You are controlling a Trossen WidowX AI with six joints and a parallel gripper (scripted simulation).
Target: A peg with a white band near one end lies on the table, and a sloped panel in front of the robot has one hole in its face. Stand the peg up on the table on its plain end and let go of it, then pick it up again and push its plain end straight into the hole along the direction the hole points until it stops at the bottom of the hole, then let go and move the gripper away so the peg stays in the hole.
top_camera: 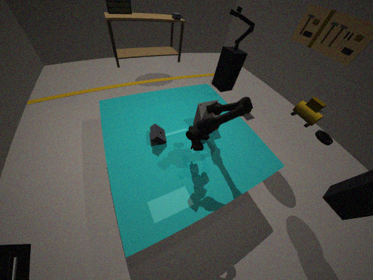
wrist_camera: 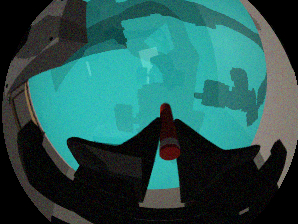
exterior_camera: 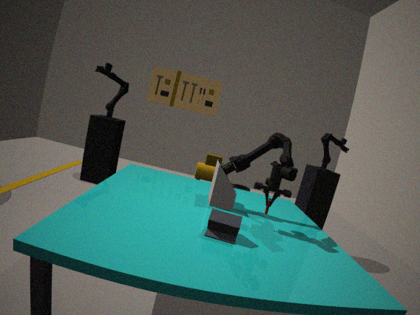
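Right now my gripper tip is 23 cm to the left of the sloped grey panel, 17 cm short of it and 7 cm above it. Also, from my gripper tip: red peg (2 cm above).
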